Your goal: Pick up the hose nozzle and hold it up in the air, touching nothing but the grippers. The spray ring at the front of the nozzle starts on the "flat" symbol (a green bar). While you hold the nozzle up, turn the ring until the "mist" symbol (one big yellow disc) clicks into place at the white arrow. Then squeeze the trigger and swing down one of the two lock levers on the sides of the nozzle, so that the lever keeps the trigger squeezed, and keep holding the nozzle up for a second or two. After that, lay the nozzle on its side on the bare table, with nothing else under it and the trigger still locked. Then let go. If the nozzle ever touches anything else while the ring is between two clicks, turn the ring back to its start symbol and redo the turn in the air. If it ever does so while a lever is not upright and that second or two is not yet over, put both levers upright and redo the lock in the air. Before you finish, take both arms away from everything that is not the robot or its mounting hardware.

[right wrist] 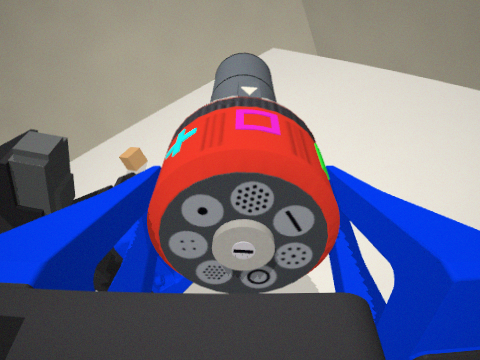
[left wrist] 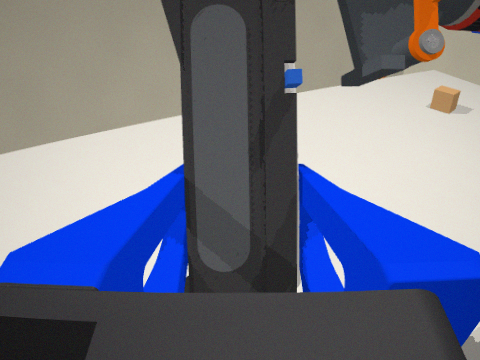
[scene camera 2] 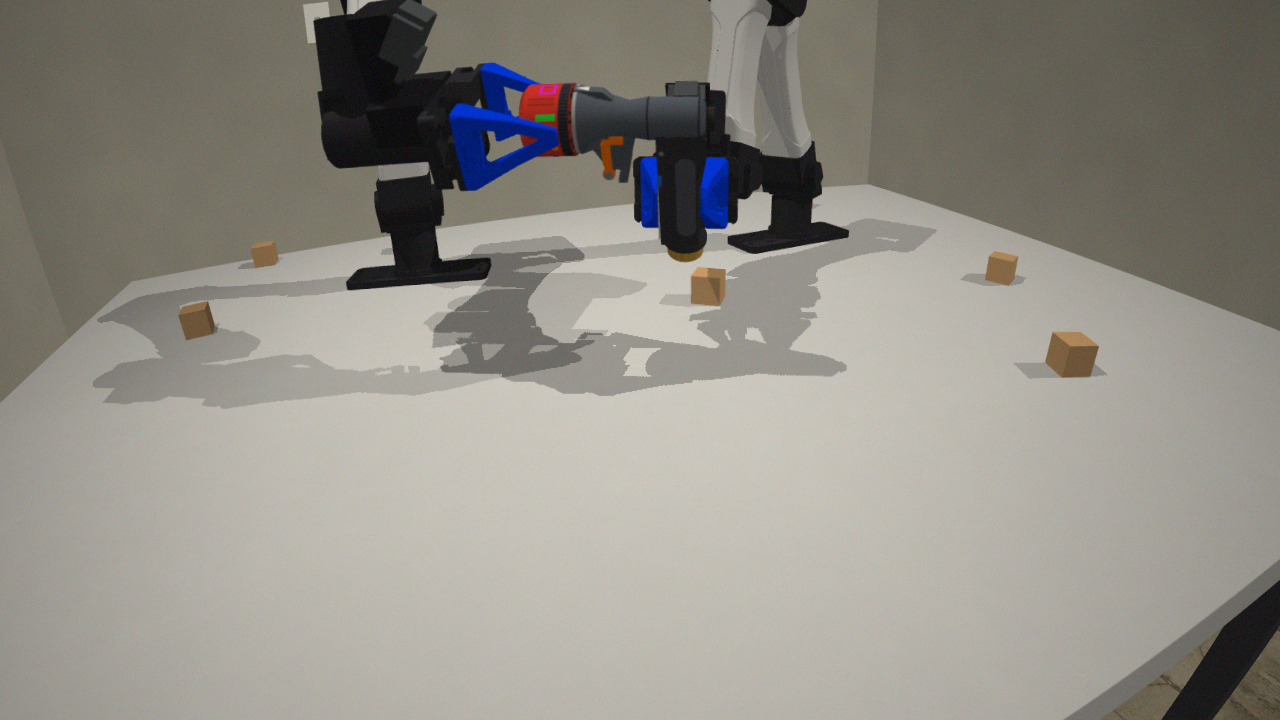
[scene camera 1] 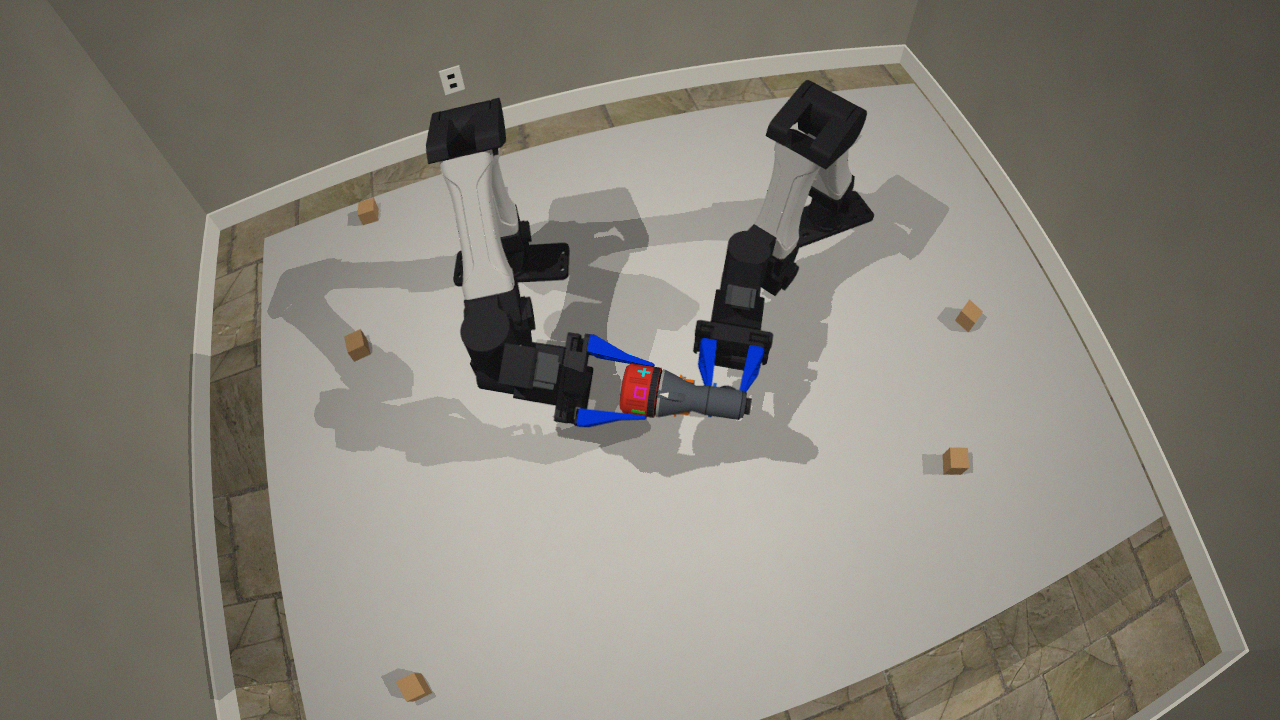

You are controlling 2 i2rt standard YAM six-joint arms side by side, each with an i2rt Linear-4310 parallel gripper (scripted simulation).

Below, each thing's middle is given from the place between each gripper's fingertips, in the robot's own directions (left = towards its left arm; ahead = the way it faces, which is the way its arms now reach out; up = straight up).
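Scene:
Red spray ring [scene camera 2: 550, 104]: 8 cm above my left hand [scene camera 2: 678, 205], 10 cm to the right of it.
Red spray ring: right at my right hand.

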